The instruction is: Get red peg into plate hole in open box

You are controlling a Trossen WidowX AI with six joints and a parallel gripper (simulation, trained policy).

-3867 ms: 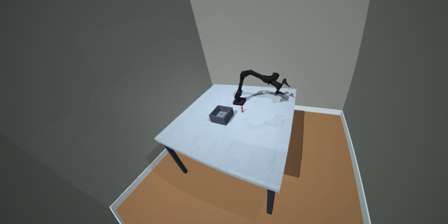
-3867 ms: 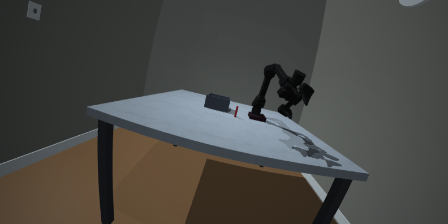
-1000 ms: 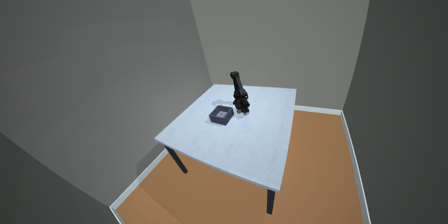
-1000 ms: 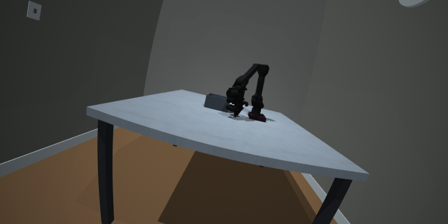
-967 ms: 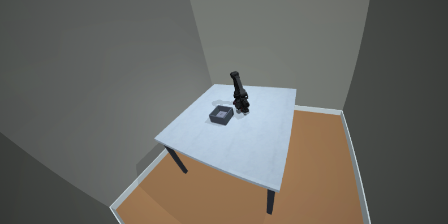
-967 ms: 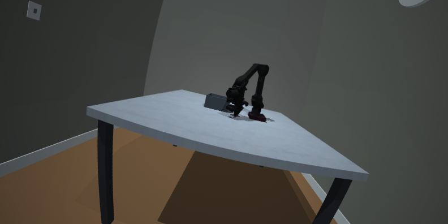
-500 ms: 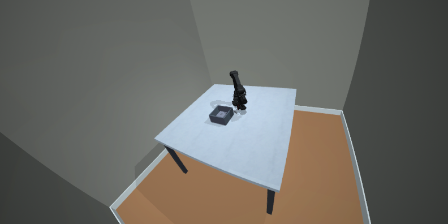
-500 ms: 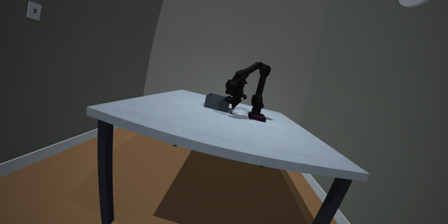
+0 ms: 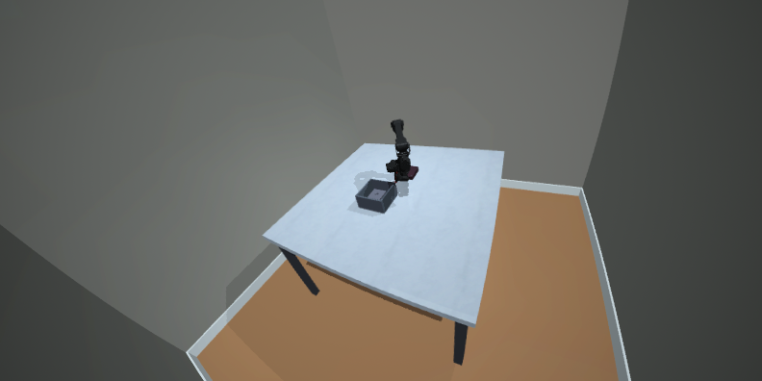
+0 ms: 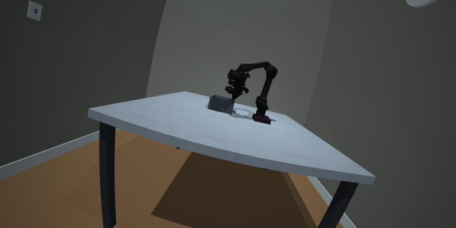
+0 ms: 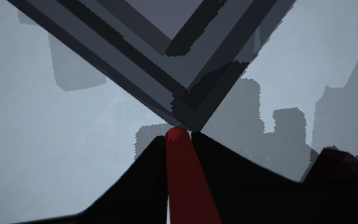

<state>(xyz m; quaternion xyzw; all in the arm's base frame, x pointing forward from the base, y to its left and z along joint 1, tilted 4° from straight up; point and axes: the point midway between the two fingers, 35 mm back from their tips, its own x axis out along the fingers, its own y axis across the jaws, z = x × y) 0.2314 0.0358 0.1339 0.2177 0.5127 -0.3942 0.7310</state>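
Now: gripper tip 12 cm to the left of the grey box, 9 cm above it and 7 cm short of it. Round my gripper tip: red peg 3 cm above, 1 cm to the left.
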